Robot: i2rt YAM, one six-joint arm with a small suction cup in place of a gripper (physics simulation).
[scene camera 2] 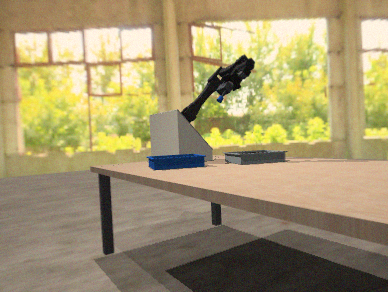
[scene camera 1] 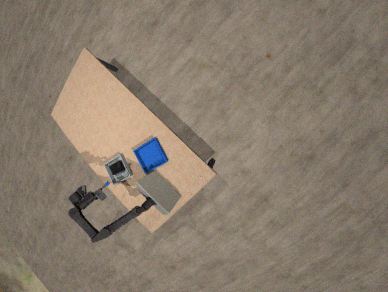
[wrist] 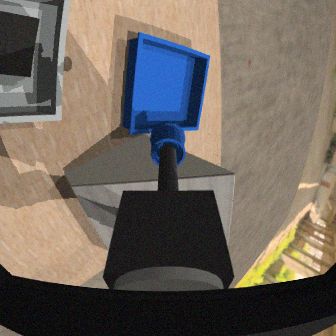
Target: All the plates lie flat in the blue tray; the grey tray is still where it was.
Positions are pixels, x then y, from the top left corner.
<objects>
my suction cup: holds nothing
a blue tray (scene camera 2: 184, 160): on the table
</objects>
